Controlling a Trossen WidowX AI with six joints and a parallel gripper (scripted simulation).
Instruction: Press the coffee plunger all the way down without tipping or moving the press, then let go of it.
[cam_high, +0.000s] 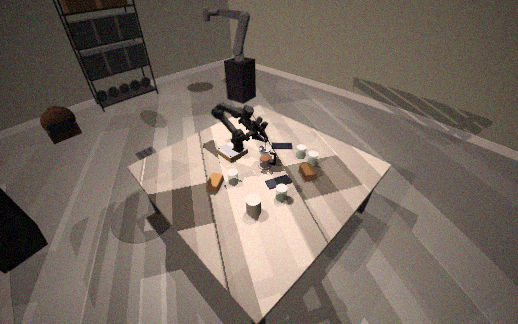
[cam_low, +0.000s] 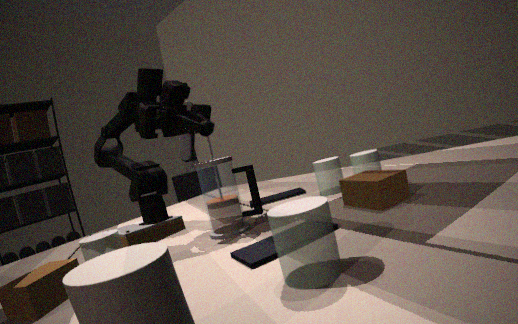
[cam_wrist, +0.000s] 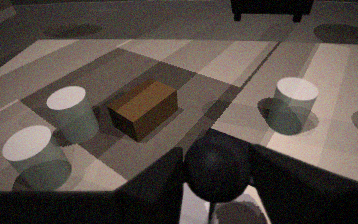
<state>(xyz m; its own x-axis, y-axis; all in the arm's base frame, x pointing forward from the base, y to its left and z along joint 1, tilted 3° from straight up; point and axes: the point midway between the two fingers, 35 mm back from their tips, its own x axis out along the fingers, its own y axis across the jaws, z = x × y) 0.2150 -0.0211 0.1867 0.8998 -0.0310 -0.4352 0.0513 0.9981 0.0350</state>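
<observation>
The glass coffee press is 11 cm below my gripper tip and 1 cm ahead of it.
</observation>
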